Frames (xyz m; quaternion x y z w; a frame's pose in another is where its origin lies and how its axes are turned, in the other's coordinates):
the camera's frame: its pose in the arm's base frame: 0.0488 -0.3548 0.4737 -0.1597 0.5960 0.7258 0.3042
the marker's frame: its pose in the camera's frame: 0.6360 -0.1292 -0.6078 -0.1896 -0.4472 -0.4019 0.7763
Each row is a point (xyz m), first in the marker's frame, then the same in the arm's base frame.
Working: the marker's frame: its pose in the arm's base frame: -0.4349 -0.7664 -0.1486 -0.0966 0.1248 0.6256 0.7640

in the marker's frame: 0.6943 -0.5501 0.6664
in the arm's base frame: 0.2801 -0.0263 0.2636
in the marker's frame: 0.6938 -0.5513 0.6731
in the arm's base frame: 0.2816 -0.0250 0.2701
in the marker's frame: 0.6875 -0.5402 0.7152
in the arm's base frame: 0.2725 -0.0159 0.3121
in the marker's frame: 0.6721 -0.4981 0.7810
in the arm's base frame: 0.2330 -0.0019 0.3798
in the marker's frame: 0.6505 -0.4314 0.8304
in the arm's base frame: 0.1670 0.0063 0.4340
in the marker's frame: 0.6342 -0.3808 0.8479
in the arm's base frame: 0.1156 0.0065 0.4562
